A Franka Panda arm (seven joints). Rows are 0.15 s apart.
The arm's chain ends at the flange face. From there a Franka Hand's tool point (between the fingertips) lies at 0.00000 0.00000 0.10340 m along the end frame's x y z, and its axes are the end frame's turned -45 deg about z.
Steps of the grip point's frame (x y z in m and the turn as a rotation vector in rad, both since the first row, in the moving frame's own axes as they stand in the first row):
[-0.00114, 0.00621, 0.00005, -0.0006, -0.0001, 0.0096]
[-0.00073, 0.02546, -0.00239, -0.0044, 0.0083, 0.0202]
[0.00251, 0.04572, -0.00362, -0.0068, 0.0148, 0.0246]
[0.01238, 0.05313, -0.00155, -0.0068, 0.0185, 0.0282]
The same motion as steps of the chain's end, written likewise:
[0.00355, 0.00515, 0.00005, -0.0005, 0.0004, 0.0096]
[0.01656, 0.01879, -0.00239, 0.0028, 0.0090, 0.0202]
[0.03252, 0.03112, -0.00361, 0.0057, 0.0153, 0.0246]
[0.04446, 0.02964, -0.00153, 0.0083, 0.0179, 0.0282]

